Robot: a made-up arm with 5 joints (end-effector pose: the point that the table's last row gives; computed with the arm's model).
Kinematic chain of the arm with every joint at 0, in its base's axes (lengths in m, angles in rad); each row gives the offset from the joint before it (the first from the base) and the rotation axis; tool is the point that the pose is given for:
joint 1: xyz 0 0 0.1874 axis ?
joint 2: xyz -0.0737 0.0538 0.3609 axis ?
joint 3: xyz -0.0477 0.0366 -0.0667 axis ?
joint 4: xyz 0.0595 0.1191 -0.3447 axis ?
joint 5: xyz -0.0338 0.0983 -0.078 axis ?
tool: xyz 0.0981 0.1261 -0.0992
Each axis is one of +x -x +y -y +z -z.
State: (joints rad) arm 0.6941 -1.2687 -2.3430 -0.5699 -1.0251
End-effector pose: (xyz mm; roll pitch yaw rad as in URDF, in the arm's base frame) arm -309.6 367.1 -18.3 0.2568 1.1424 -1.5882
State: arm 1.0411 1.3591 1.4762 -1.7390 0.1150
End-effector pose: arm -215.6 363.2 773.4 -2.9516 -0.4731 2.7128
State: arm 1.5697 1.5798 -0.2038 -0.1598 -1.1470
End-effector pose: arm -768.3 475.3 79.2 0.4942 -1.3132 2.2491
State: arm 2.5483 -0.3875 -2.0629 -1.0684 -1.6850
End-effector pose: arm 77.0 380.5 -307.9 1.4437 -0.4929 0.8317
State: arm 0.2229 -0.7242 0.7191 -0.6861 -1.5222
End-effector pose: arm 83.7 115.8 100.6 0.3692 -0.0918 0.9538
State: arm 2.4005 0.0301 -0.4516 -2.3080 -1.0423
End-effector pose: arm 289.9 100.3 -133.4 -1.0298 0.6959 1.2621
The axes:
joint 1: -y
joint 2: +x
joint 3: -y
joint 4: -z
joint 5: -x

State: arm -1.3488 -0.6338 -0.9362 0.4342 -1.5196
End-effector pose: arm -204.7 63.9 391.1 -1.0672 0.6428 -1.8399
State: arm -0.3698 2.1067 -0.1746 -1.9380 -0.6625
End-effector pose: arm -118.8 376.3 979.1 -2.4175 -1.0091 -1.6669
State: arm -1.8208 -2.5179 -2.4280 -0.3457 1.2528
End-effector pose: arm 134.3 50.5 748.0 1.9747 -0.6617 -0.9349
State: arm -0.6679 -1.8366 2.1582 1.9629 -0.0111
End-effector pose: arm 287.4 460.5 266.0 0.6294 -0.6874 -0.0831
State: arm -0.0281 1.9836 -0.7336 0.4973 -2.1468
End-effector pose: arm -151.1 308.0 908.9 -2.2350 0.2210 0.8460
